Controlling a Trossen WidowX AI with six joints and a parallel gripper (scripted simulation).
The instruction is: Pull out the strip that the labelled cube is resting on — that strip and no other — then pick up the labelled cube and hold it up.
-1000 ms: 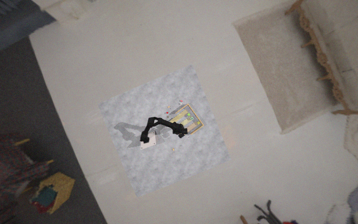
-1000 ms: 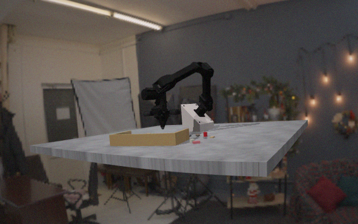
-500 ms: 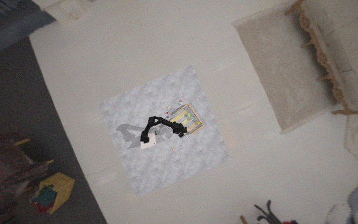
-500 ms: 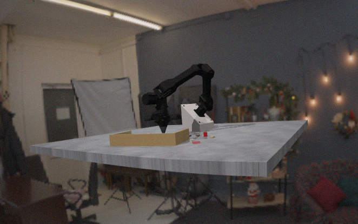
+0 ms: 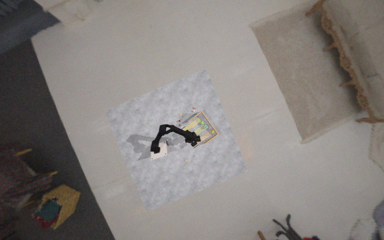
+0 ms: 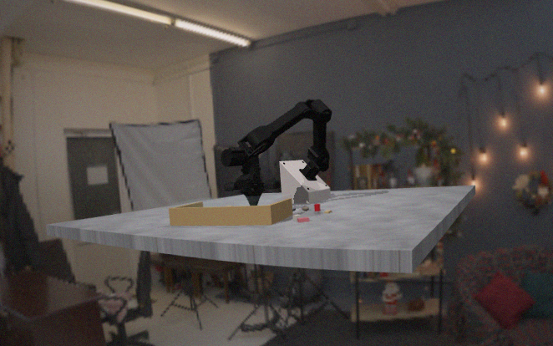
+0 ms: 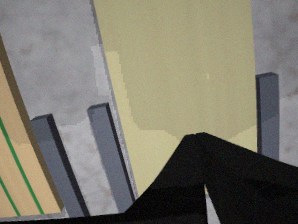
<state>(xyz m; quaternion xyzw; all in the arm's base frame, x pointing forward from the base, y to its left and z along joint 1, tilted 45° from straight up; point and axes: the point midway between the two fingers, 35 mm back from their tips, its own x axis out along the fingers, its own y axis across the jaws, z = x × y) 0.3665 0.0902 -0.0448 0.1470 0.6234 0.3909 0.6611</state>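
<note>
Now: gripper tip 90 mm short of the pale yellow strip and 30 mm to the right of it. The rest, counted from my gripper tip: labelled cube: 200 mm ahead, 70 mm to the left, 10 mm above.
</note>
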